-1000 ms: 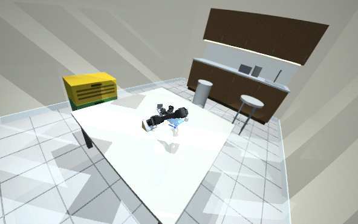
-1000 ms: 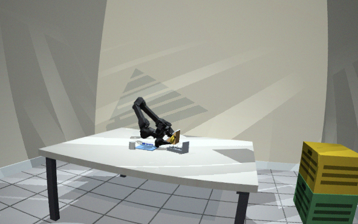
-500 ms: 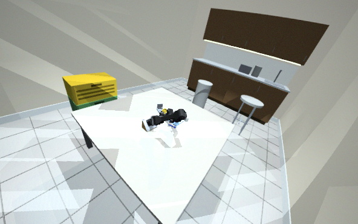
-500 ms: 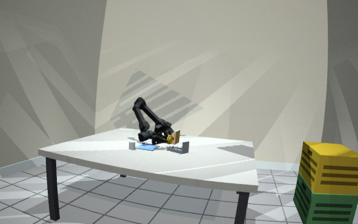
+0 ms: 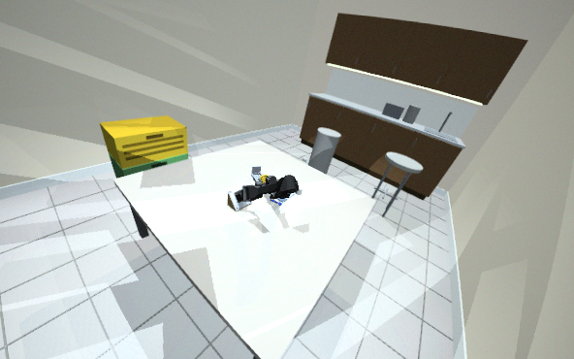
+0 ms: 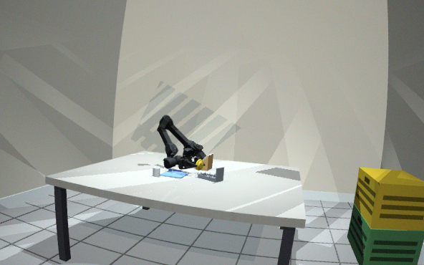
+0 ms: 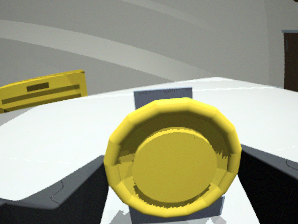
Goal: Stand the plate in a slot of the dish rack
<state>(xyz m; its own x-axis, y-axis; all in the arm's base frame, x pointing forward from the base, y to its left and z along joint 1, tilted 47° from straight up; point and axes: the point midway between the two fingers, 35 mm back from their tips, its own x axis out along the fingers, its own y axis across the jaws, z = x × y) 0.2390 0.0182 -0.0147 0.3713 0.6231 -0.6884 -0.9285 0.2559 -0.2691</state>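
Right now the grey dish rack is 70 mm to the left of my gripper tip, 40 mm below it and 30 mm ahead of it. The rest, counted from my gripper tip: yellow plate (10 mm to the right); then blue utensil (190 mm to the right, 60 mm below, 60 mm behind); then light blue mat (150 mm to the right, 60 mm below, 50 mm ahead).
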